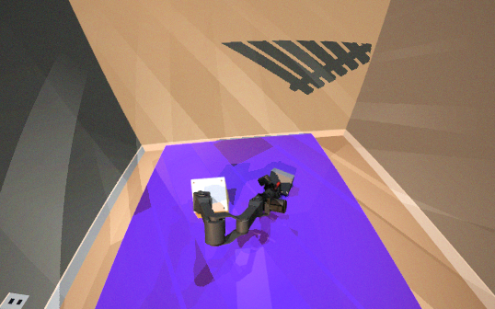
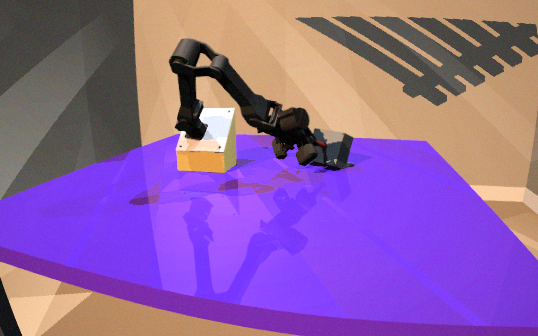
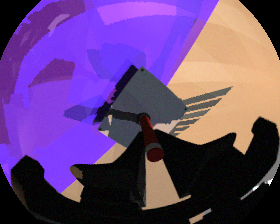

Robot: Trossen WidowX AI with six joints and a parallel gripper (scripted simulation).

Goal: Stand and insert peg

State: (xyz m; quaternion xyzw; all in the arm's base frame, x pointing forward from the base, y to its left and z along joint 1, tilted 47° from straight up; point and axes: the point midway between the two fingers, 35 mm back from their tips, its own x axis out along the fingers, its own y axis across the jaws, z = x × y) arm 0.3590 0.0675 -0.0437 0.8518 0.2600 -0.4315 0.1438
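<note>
Right now the grey sloped panel is 6 cm to the left of my gripper tip, 3 cm below it and 3 cm ahead of it. Round my gripper tip: red peg (1 cm to the right, 1 cm behind, 1 cm above).
</note>
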